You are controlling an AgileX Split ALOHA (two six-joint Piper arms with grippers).
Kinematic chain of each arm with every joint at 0, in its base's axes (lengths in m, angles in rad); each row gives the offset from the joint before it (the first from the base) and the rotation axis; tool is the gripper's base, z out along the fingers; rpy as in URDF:
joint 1: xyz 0 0 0.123 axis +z
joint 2: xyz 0 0 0 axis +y
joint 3: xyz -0.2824 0 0.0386 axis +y
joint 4: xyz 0.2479 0 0.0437 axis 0.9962 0 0.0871
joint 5: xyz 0 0 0 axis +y
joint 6: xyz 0.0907 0 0.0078 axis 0.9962 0 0.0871
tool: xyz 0 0 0 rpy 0 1.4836 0
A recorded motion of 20 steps. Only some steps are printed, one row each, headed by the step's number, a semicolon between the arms.
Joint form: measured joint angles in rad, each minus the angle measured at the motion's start. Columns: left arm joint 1, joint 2, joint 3, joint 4, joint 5, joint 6; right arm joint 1, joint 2, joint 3, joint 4, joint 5, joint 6.
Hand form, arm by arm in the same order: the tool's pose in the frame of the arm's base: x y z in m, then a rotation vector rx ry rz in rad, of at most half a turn. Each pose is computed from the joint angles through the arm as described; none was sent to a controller.
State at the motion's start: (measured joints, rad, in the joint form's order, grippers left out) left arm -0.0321 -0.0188 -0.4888 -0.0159 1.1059 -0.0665; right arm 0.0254 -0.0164 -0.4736 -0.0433 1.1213 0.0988
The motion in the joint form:
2: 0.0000 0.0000 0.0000 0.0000 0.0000 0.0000; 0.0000 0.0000 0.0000 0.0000 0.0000 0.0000
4: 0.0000 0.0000 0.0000 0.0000 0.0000 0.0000; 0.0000 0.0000 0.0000 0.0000 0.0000 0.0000
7: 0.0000 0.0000 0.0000 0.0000 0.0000 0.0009; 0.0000 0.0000 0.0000 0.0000 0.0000 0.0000
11: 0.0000 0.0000 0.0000 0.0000 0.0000 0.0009; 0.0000 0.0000 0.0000 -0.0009 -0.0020 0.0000
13: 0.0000 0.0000 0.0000 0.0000 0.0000 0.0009; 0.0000 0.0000 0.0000 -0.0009 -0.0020 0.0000
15: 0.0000 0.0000 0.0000 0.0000 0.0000 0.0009; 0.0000 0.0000 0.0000 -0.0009 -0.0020 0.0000
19: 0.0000 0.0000 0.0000 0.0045 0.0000 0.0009; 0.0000 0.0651 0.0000 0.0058 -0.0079 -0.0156
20: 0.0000 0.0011 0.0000 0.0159 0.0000 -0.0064; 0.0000 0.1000 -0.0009 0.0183 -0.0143 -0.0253
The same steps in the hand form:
2: -0.0084 -0.0010 0.2703 -0.0346 2.0825 -0.0792; -0.0070 -0.0037 0.2650 0.0809 2.1126 0.0216
4: -0.0084 -0.0010 0.2703 -0.0346 2.0825 -0.0792; -0.0070 -0.0037 0.2650 0.0809 2.1126 0.0216
7: -0.0084 -0.0010 0.2703 -0.0336 2.0825 -0.0787; -0.0070 -0.0037 0.2650 0.0809 2.1126 0.0216
11: -0.0084 -0.0010 0.2703 -0.0336 2.0825 -0.0787; -0.0069 -0.0038 0.2652 0.0809 2.1106 0.0207
13: -0.0084 -0.0010 0.2703 -0.0336 2.0825 -0.0787; -0.0069 -0.0038 0.2652 0.0809 2.1106 0.0207
15: -0.0084 -0.0010 0.2703 -0.0336 2.0825 -0.0787; -0.0069 -0.0038 0.2652 0.0809 2.1106 0.0207
19: -0.0084 -0.0007 0.2703 -0.0340 2.0824 -0.0733; 0.0027 -0.0030 0.2658 0.0640 2.1705 0.0161
20: -0.0082 0.0003 0.2703 -0.0425 2.0832 -0.0640; 0.0079 -0.0018 0.2663 0.0531 2.1989 0.0245

